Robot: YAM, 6 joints.
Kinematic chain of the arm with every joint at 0, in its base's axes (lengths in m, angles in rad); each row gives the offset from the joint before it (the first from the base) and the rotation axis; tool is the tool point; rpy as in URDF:
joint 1: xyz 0 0 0.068 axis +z
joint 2: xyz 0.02 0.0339 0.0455 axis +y
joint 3: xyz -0.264 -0.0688 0 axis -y
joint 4: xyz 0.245 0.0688 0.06 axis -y
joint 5: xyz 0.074 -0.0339 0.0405 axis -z
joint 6: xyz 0.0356 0 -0.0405 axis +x
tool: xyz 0 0 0 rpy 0 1.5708 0
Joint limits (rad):
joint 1: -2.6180..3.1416
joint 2: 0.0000..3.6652
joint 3: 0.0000..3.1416
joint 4: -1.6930..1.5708
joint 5: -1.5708..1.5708
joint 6: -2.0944..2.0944
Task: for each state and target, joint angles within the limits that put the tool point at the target. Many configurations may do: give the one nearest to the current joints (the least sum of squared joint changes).
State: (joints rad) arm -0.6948 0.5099 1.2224 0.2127 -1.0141 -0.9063
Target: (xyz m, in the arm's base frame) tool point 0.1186 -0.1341 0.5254
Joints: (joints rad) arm -1.0048 1.0247 1.3478 0.2462 -0.9138 -0.9063
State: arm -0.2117 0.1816 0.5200 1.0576 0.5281 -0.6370
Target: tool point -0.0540 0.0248 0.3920
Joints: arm -0.6120 0.0092 0.4987 1.1040 0.3059 -0.6370
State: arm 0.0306 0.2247 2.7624 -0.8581 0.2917 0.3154
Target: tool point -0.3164 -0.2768 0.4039
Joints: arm 0.6897 0.2113 2.5591 -1.0841 0.3500 0.3154
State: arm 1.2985 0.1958 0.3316 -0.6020 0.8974 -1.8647
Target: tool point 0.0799 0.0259 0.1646
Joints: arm 0.6875 0.1934 0.1852 -0.6682 1.0392 -1.8647
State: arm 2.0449 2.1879 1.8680 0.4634 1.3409 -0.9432
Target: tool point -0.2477 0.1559 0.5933
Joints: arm 2.6992 1.6483 2.0511 0.5315 1.3654 -0.9432
